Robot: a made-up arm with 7 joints. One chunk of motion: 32 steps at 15 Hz.
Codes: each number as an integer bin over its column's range. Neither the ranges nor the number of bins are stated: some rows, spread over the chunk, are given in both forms.
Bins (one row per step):
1: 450 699 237 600 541 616 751
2: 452 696 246 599 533 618 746
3: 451 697 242 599 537 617 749
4: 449 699 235 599 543 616 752
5: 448 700 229 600 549 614 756
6: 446 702 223 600 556 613 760
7: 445 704 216 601 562 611 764
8: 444 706 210 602 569 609 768
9: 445 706 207 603 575 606 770
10: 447 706 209 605 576 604 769
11: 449 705 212 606 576 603 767
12: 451 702 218 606 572 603 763
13: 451 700 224 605 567 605 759
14: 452 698 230 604 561 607 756
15: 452 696 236 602 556 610 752
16: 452 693 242 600 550 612 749
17: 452 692 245 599 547 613 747
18: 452 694 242 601 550 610 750
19: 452 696 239 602 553 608 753
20: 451 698 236 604 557 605 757
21: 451 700 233 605 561 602 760
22: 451 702 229 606 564 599 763
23: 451 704 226 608 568 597 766
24: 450 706 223 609 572 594 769
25: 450 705 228 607 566 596 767
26: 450 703 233 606 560 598 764
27: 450 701 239 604 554 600 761
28: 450 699 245 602 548 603 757
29: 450 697 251 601 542 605 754
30: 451 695 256 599 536 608 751
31: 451 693 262 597 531 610 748
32: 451 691 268 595 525 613 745
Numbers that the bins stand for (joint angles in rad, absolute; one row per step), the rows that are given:
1: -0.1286 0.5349 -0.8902 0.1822 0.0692 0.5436 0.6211
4: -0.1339 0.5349 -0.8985 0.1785 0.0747 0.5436 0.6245
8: -0.1600 0.5607 -1.0018 0.1895 0.1463 0.5058 0.6799
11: -0.1339 0.5570 -0.9936 0.2041 0.1656 0.4734 0.6765
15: -0.1182 0.5238 -0.8943 0.1895 0.1105 0.5112 0.6245
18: -0.1182 0.5165 -0.8695 0.1858 0.0940 0.5112 0.6176
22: -0.1234 0.5459 -0.9233 0.2041 0.1326 0.4518 0.6626
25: -0.1286 0.5570 -0.9274 0.2078 0.1381 0.4357 0.6765
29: -0.1286 0.5275 -0.8323 0.1858 0.0720 0.4842 0.6315
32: -0.1234 0.5054 -0.7621 0.1639 0.0252 0.5274 0.6003
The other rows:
2: -0.1182 0.5238 -0.8530 0.1785 0.0472 0.5544 0.6037
3: -0.1234 0.5275 -0.8695 0.1785 0.0582 0.5490 0.6141
5: -0.1391 0.5386 -0.9233 0.1822 0.0913 0.5328 0.6384
6: -0.1495 0.5459 -0.9481 0.1822 0.1105 0.5274 0.6522
7: -0.1548 0.5533 -0.9770 0.1858 0.1270 0.5166 0.6661
9: -0.1548 0.5607 -1.0142 0.1932 0.1628 0.4896 0.6869
10: -0.1443 0.5607 -1.0060 0.2005 0.1656 0.4788 0.6834
12: -0.1234 0.5459 -0.9688 0.2041 0.1546 0.4734 0.6626
13: -0.1234 0.5386 -0.9440 0.2005 0.1408 0.4842 0.6488
14: -0.1182 0.5312 -0.9191 0.1968 0.1243 0.4950 0.6384
16: -0.1182 0.5128 -0.8695 0.1822 0.0940 0.5220 0.6141
17: -0.1182 0.5091 -0.8571 0.1785 0.0858 0.5274 0.6072
19: -0.1182 0.5238 -0.8819 0.1895 0.1023 0.5004 0.6280
20: -0.1234 0.5312 -0.8943 0.1968 0.1133 0.4842 0.6418
21: -0.1234 0.5386 -0.9067 0.2005 0.1243 0.4680 0.6522
23: -0.1234 0.5533 -0.9357 0.2114 0.1436 0.4411 0.6730
24: -0.1286 0.5607 -0.9481 0.2151 0.1546 0.4249 0.6834
26: -0.1286 0.5496 -0.9067 0.2041 0.1215 0.4464 0.6661
27: -0.1286 0.5423 -0.8819 0.1968 0.1050 0.4572 0.6557
28: -0.1286 0.5349 -0.8571 0.1895 0.0885 0.4734 0.6418
30: -0.1234 0.5202 -0.8117 0.1785 0.0555 0.5004 0.6211
31: -0.1234 0.5128 -0.7869 0.1712 0.0417 0.5112 0.6107

